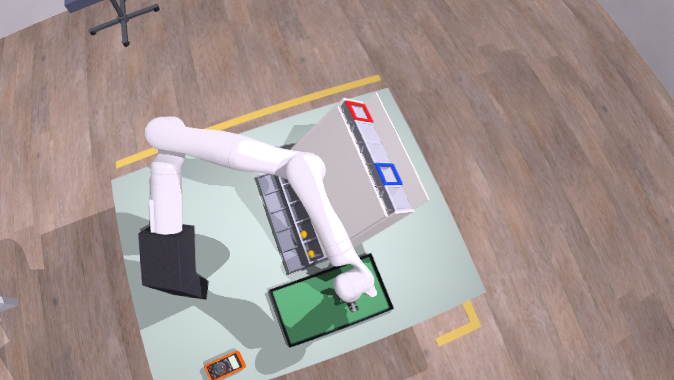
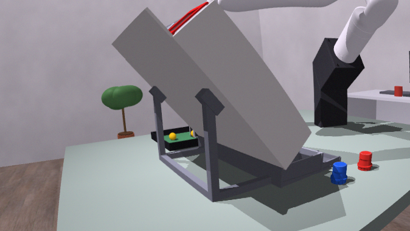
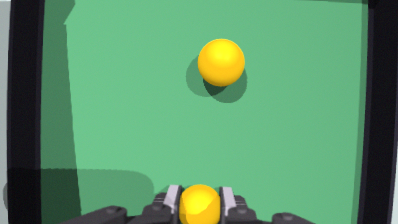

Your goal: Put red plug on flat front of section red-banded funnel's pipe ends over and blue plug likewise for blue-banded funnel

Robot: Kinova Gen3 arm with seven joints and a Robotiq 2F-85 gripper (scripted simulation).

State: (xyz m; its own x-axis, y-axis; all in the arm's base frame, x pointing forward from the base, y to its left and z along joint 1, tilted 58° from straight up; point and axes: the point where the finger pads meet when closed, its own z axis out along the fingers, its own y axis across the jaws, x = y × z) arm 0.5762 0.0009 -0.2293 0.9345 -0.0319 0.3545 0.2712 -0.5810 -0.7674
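The green tray is 5 cm behind my hand, 1 cm to the right of it and 2 cm below it. The rest, counted from my hand: slanted grey cover (3 cm behind, 34 cm to the left, 18 cm above); orange multimeter (43 cm behind, 22 cm to the right, 1 cm below).
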